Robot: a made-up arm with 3 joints.
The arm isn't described. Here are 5 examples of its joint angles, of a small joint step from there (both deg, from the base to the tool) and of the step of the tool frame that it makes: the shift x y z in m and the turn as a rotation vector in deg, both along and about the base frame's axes.
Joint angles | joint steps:
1: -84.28 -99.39 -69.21 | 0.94 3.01 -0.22
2: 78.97 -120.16 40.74 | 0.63 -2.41 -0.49
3: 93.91 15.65 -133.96 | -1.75 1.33 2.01
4: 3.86 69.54 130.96 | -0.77 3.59 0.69
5: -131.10 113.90 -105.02 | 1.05 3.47 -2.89
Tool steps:
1: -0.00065 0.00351 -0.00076 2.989 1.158 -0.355
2: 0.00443 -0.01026 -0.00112 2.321 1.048 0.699
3: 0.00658 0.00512 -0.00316 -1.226 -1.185 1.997
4: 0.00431 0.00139 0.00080 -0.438 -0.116 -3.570
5: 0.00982 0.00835 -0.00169 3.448 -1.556 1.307
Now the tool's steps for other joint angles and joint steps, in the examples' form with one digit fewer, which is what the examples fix.
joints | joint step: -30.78 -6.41 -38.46 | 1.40 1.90 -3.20
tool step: 0.0011 -0.0105 0.0086 3.71 1.70 -0.05
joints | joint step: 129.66 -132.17 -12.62 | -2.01 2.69 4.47
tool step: -0.0111 0.0032 0.0216 -3.93 -5.39 -0.60
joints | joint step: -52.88 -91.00 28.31 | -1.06 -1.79 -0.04
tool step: 0.0077 -0.0092 0.0025 -1.44 -1.02 1.07
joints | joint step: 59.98 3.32 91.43 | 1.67 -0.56 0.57
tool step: -0.0092 -0.0023 0.0134 0.21 1.70 0.77
